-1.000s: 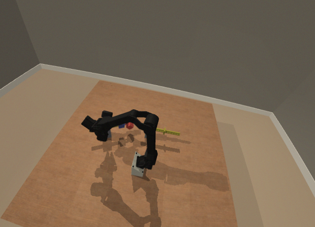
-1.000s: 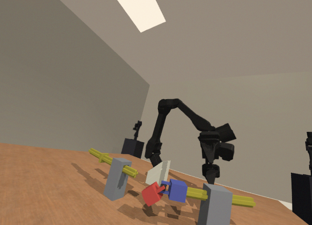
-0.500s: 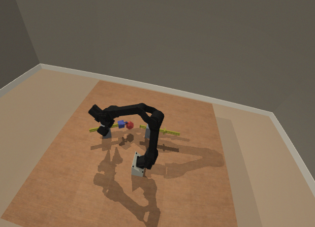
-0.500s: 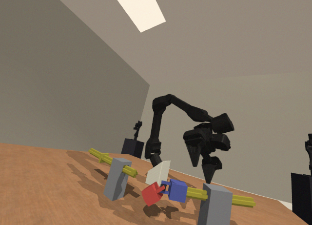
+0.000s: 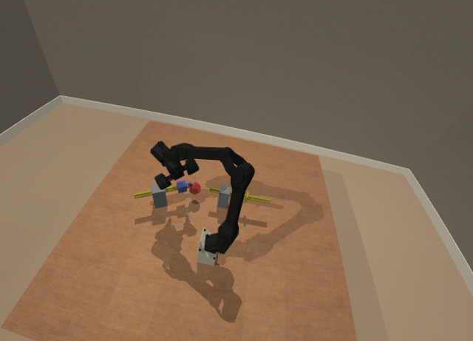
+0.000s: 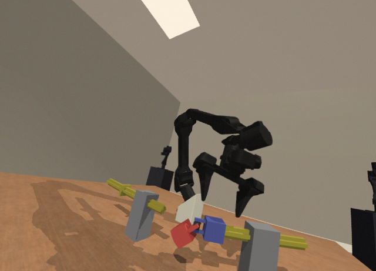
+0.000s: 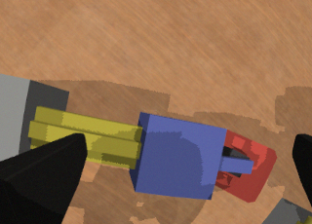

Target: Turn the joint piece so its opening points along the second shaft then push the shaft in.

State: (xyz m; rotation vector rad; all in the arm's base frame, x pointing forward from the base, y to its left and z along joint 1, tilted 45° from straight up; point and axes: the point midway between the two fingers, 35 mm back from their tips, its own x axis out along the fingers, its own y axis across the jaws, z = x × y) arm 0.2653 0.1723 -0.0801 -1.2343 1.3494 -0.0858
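My gripper tip is now 7 cm to the left of the red joint piece, 7 cm above it and 1 cm short of it.
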